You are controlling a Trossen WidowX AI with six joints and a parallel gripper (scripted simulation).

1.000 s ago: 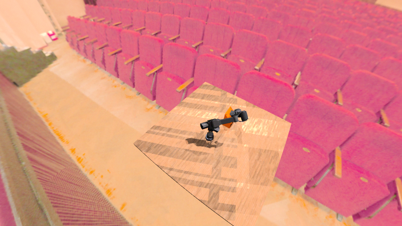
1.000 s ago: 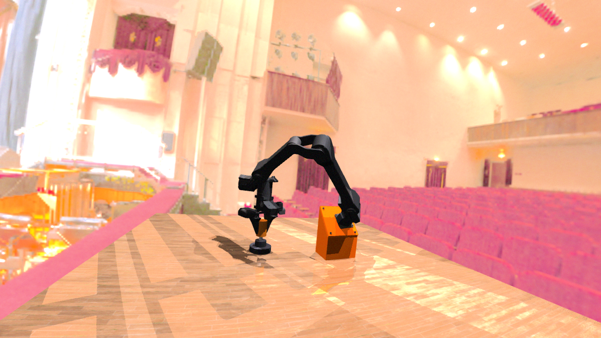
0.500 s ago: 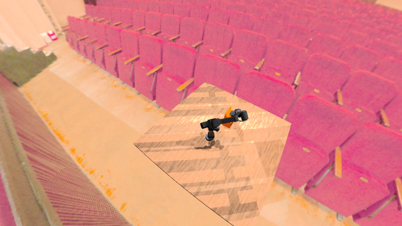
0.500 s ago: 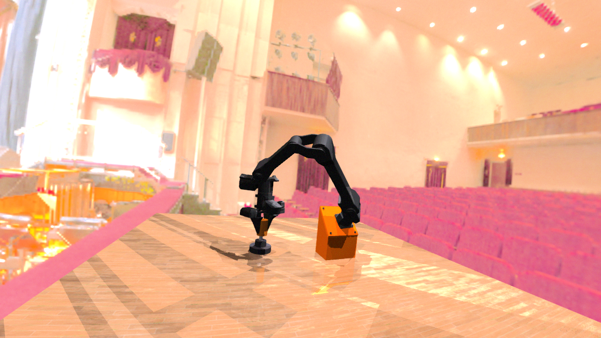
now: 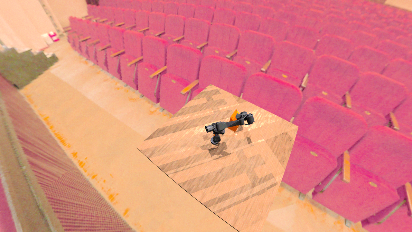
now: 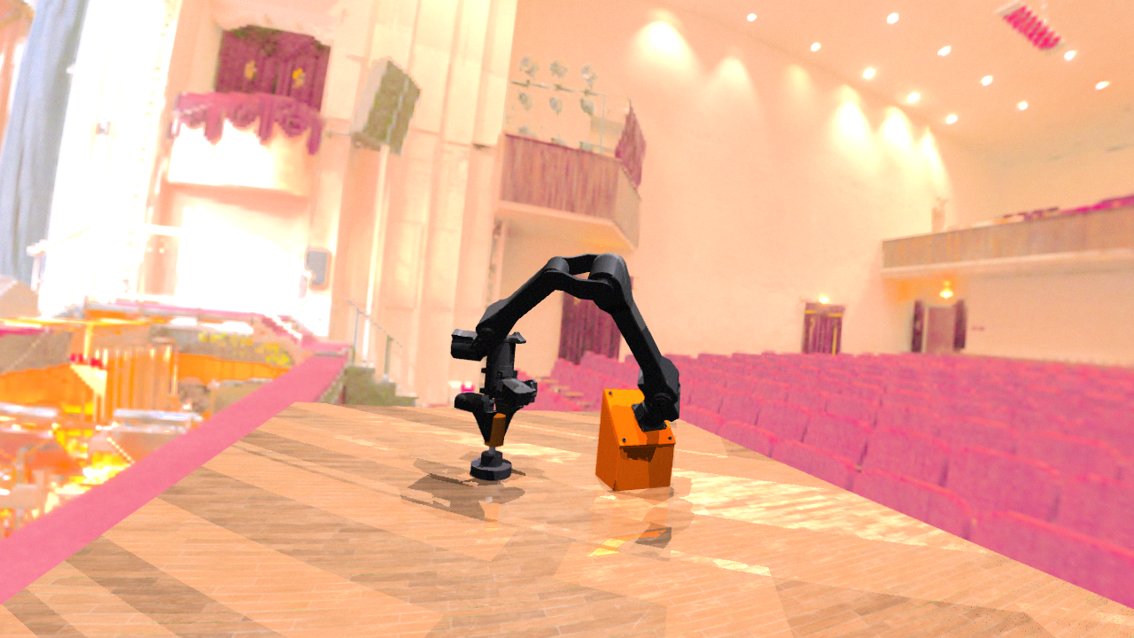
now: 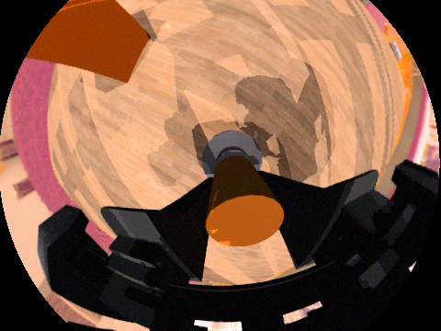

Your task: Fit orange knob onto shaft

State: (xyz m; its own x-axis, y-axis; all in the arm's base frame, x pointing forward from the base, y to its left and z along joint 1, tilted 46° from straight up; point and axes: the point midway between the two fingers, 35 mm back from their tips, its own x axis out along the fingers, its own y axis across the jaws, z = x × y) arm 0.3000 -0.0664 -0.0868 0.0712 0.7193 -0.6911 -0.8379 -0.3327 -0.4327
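My gripper tip is now 30 mm below the orange knob. The rest, counted from my gripper tip: round pedestal: 40 mm below.
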